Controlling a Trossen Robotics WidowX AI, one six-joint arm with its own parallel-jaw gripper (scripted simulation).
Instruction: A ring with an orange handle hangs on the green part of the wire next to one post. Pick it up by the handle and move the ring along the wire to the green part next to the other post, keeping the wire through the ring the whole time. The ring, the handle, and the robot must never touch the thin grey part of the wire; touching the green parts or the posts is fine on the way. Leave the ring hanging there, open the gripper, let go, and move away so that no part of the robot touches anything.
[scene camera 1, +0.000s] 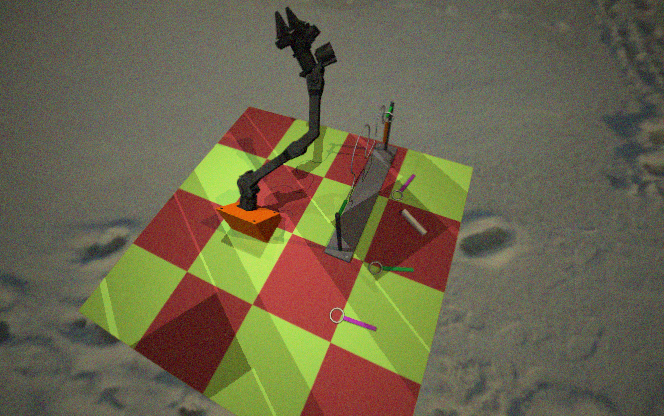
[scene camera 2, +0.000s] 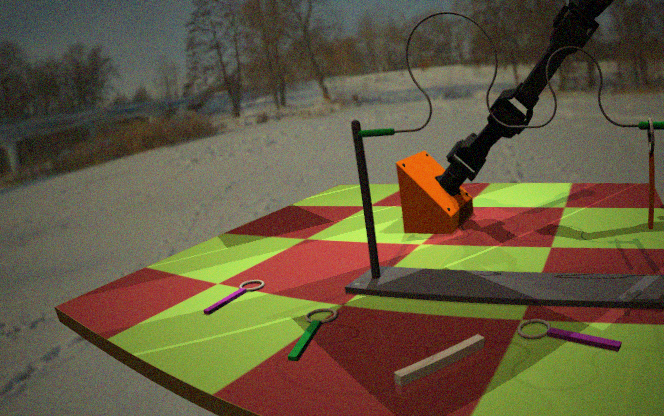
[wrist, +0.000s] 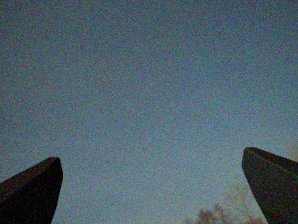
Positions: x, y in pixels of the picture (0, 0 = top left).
Scene:
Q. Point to a bar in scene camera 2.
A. At 418, 370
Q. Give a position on a purple-handled ring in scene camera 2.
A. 604, 343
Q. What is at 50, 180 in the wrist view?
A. The gripper.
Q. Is the gripper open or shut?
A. Open.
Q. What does the gripper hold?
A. Nothing.

